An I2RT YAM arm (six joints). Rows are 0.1 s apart.
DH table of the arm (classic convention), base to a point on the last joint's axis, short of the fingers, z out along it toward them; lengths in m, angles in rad. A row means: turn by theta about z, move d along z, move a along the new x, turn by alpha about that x. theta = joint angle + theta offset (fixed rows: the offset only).
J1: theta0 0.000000  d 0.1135  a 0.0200  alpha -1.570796
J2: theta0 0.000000  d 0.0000  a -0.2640  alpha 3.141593
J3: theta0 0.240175  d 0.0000  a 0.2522  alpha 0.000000
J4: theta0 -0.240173  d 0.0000  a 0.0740  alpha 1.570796
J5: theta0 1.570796  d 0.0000  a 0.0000  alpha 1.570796
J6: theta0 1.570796  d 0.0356  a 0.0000  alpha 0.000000
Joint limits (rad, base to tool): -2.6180..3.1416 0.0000..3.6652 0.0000..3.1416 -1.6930..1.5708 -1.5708..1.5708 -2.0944..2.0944
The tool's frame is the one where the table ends.
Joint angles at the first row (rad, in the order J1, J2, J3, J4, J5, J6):
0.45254 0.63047 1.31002 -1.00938 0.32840 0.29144
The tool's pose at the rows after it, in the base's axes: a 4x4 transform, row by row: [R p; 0 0 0 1], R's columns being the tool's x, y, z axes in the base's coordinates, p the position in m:
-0.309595 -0.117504 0.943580 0.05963; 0.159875 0.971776 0.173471 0.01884; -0.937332 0.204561 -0.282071 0.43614; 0 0 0 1
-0.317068 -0.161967 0.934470 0.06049; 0.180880 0.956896 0.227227 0.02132; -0.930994 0.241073 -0.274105 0.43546; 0 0 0 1
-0.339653 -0.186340 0.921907 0.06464; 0.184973 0.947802 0.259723 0.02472; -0.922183 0.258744 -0.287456 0.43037; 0 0 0 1
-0.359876 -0.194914 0.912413 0.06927; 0.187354 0.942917 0.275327 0.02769; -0.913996 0.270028 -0.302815 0.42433; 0 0 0 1
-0.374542 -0.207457 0.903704 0.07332; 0.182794 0.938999 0.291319 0.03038; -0.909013 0.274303 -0.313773 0.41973; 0 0 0 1
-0.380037 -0.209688 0.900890 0.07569; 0.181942 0.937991 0.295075 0.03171; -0.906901 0.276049 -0.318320 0.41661; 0 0 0 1
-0.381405 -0.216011 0.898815 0.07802; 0.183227 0.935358 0.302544 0.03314; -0.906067 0.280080 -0.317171 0.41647; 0 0 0 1
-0.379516 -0.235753 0.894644 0.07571; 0.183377 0.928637 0.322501 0.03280; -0.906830 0.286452 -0.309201 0.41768; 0 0 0 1
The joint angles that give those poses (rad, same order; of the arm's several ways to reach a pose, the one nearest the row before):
0.45269 0.62129 1.30084 -0.97571 0.25962 0.29304
0.45240 0.61818 1.29010 -0.95571 0.20556 0.31284
0.45263 0.61973 1.26563 -0.94188 0.17043 0.32522
0.45260 0.62125 1.23798 -0.92808 0.15198 0.33595
0.45261 0.62431 1.21651 -0.91434 0.13361 0.33750
0.45252 0.62433 1.20112 -0.90357 0.12888 0.33901
0.45244 0.63045 1.19803 -0.89280 0.12112 0.34051
0.45244 0.62435 1.20107 -0.89275 0.10122 0.33899

